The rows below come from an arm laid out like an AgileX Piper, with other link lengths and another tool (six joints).
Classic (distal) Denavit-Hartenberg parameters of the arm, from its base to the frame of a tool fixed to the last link. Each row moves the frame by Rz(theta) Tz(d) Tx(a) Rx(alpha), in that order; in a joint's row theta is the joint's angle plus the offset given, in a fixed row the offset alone. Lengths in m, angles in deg.
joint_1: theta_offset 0  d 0.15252  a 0  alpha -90
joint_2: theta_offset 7.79  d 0  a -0.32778  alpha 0
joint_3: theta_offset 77.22  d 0  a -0.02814  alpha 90
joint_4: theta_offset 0  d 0.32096  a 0  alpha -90
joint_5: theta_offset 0  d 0  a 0  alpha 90
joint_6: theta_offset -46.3  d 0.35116  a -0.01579  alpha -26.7
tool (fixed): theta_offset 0  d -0.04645  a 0  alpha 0
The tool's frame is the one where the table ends.
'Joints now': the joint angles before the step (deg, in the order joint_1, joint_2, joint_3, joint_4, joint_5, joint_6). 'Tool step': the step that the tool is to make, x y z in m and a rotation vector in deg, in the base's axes. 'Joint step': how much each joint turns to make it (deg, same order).
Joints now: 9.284 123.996 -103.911 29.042 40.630 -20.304
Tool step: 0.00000 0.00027 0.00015 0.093 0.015 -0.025
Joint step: 0.000 0.001 0.000 0.098 0.000 -0.001
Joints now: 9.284 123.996 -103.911 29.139 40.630 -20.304
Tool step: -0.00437 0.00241 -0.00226 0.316 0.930 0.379
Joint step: 0.001 0.000 0.000 0.347 0.993 0.001
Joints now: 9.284 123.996 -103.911 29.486 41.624 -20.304
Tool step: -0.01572 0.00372 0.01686 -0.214 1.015 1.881
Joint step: 0.000 -2.205 0.001 -0.501 3.713 -0.001
